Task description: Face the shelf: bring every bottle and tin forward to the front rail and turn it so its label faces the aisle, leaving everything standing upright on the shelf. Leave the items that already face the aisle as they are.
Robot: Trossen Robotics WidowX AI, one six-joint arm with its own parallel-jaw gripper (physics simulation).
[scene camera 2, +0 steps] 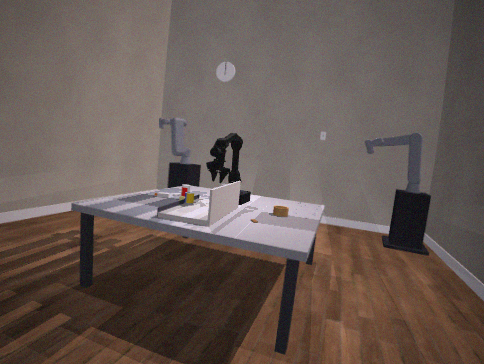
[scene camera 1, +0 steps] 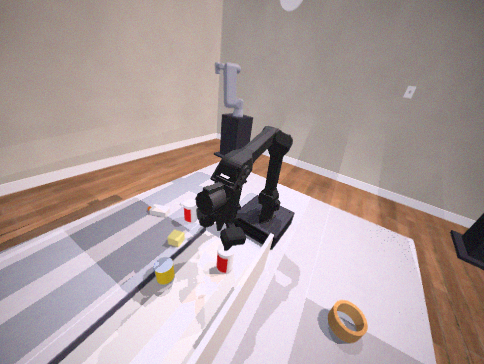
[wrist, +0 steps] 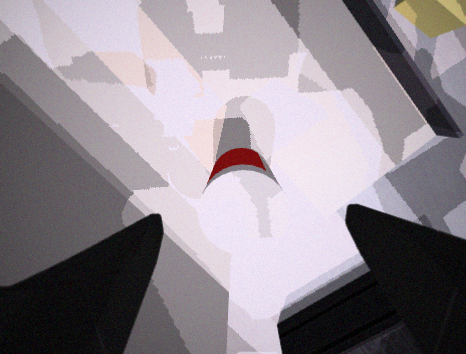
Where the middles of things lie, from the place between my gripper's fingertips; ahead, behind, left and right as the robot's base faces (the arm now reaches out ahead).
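The dark front rail [wrist: 377, 29] is 120 mm to the right of my hand, 200 mm ahead of it and 140 mm below it. Then there is the white back panel [scene camera 1: 217, 333], which I find 80 mm below my hand, 140 mm ahead of it and 160 mm to the left of it.
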